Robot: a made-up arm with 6 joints.
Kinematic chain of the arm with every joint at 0, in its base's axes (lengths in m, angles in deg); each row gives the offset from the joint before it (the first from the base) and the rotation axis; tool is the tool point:
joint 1: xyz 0 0 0.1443 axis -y
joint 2: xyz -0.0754 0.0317 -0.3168 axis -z
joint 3: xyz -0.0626 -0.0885 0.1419 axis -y
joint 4: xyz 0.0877 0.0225 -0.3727 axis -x
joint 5: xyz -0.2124 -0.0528 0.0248 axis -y
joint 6: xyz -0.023 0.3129 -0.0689 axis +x
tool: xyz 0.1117 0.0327 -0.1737
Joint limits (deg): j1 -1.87..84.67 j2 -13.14..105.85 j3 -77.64..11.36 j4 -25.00..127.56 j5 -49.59..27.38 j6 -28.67..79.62
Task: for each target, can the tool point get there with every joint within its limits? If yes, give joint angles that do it. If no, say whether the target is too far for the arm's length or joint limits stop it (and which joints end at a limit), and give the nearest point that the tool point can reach.
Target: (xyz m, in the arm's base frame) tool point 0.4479 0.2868 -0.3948
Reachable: yes | joints 27.58 58.54 0.19 -7.21 -1.20 27.30
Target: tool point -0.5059 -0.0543 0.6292
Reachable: no: joint limits stop it (at a limit: joint 1, joint 3, joint 4, joint 5, joint 6) | nearest point -0.6910 -0.0869 0.1448 | short by 0.520 m
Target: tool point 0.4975 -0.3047 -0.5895
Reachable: yes | joints 50.55 9.81 -1.29 111.45 -0.44 37.02
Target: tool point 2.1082 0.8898 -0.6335
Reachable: no: too far | nearest point 0.9028 0.3928 -0.2283 | short by 1.365 m
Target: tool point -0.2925 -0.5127 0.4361
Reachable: no: joint limits stop it (at a limit: joint 1, joint 2, joint 3, joint 4, joint 5) | nearest point -0.5063 -0.4269 0.1390 | short by 0.376 m
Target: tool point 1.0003 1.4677 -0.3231
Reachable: no: too far | nearest point 0.5902 0.7925 -0.1446 | short by 0.810 m
